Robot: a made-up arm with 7 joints.
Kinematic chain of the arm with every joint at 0, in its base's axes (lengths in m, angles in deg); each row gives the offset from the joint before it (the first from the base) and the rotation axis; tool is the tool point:
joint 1: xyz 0 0 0.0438 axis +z
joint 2: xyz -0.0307 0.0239 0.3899 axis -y
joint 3: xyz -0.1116 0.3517 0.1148 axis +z
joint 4: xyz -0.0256 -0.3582 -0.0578 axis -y
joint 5: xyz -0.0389 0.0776 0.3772 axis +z
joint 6: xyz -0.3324 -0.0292 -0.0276 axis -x
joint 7: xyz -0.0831 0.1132 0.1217 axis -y
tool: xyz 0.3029 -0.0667 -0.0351
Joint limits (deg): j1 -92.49..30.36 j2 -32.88..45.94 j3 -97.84..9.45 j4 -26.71..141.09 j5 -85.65..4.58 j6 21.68..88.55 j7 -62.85..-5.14
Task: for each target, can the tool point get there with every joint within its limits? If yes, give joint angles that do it. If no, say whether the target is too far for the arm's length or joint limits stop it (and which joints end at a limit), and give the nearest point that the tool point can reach.
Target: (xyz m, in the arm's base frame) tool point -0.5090 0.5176 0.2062
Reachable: yes | joints 15.31 39.54 -63.35 66.06 -74.86 78.92 -29.76
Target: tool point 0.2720 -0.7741 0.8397
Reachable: no: joint limits stop it (at a limit: joint 1, joint 2, joint 3, joint 4, joint 5, joint 6, joint 7) | nearest point 0.2288 -0.2443 0.7492 | short by 0.539 m
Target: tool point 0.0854 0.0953 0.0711
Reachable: yes | joints -82.48 23.97 -10.95 126.04 -15.26 39.20 -49.23
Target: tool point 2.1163 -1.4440 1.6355
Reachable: no: too far | nearest point 0.7770 -0.0256 0.8798 | short by 2.092 m
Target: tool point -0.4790 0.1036 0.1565
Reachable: yes | joints 21.04 7.91 -19.08 104.31 -49.45 74.61 -31.61
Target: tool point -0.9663 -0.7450 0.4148
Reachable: no: joint limits stop it (at a limit: joint 1, joint 5, joint 6, joint 7) | nearest point -0.6946 -0.3277 0.4219 | short by 0.498 m
